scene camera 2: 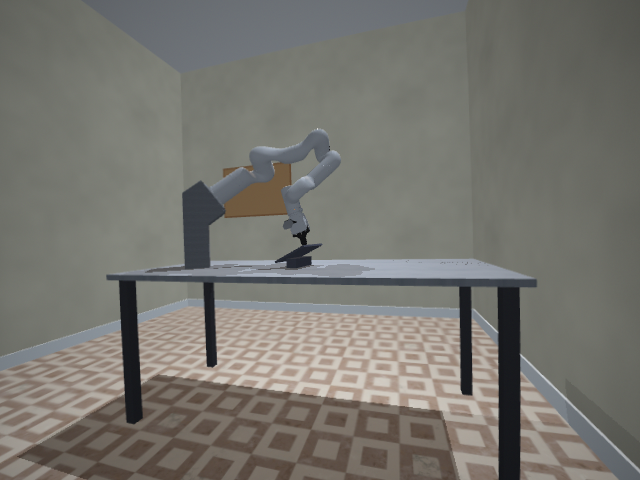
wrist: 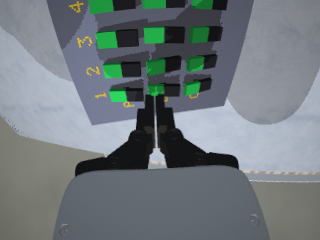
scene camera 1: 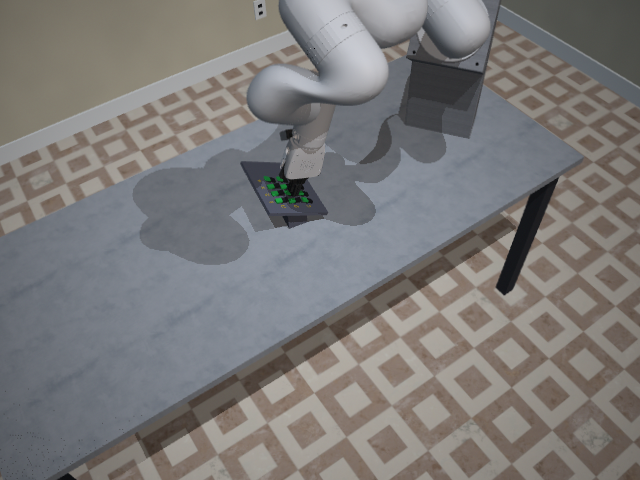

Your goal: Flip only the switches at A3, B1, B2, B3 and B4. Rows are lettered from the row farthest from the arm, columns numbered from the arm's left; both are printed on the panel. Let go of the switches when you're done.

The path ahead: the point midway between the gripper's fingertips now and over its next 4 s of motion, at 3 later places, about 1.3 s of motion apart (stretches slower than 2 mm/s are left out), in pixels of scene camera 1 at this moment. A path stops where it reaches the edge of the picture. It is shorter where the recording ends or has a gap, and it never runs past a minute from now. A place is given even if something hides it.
My gripper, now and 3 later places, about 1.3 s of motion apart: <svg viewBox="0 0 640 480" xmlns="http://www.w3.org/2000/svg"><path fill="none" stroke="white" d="M293 193L288 187L287 192L294 177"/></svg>
